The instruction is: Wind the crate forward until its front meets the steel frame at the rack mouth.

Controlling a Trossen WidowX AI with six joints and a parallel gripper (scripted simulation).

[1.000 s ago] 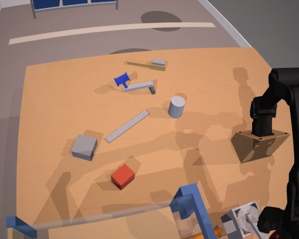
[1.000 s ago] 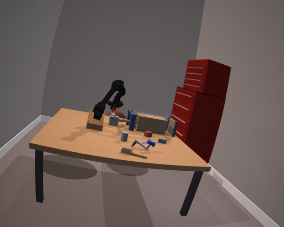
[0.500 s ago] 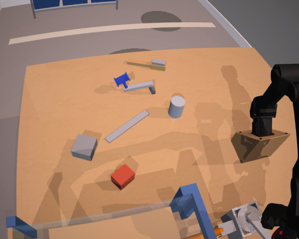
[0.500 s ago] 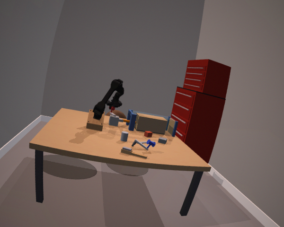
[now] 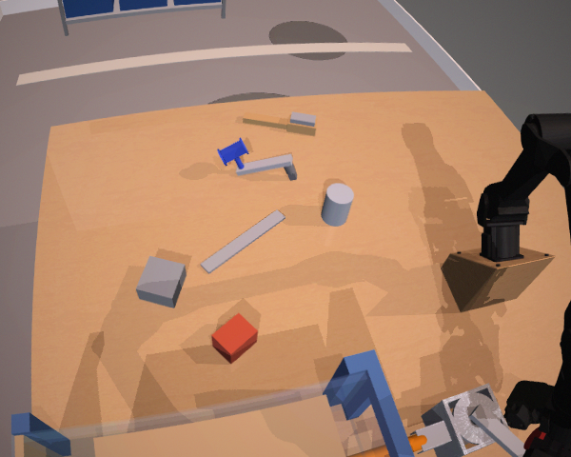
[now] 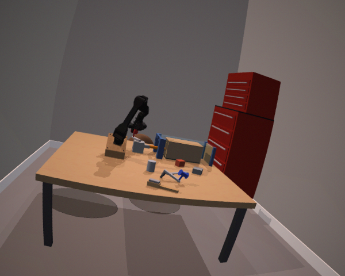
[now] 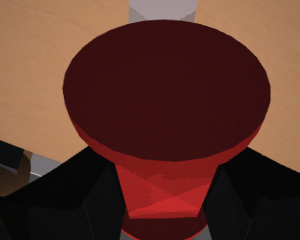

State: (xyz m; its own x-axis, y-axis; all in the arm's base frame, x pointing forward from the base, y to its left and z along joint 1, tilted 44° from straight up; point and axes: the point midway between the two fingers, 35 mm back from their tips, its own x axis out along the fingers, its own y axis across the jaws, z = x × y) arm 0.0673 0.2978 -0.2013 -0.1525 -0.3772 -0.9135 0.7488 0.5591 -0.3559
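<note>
Right now my gripper tip is 40 mm to the left of the red-gripped winch handle, 30 mm short of it and 30 mm above it. Also, from my gripper tip: blue steel frame 230 mm ahead, 70 mm to the right, 30 mm below; then red knob 10 mm to the right, 10 mm ahead; then grey winch 100 mm to the right, 100 mm below, 60 mm ahead.
</note>
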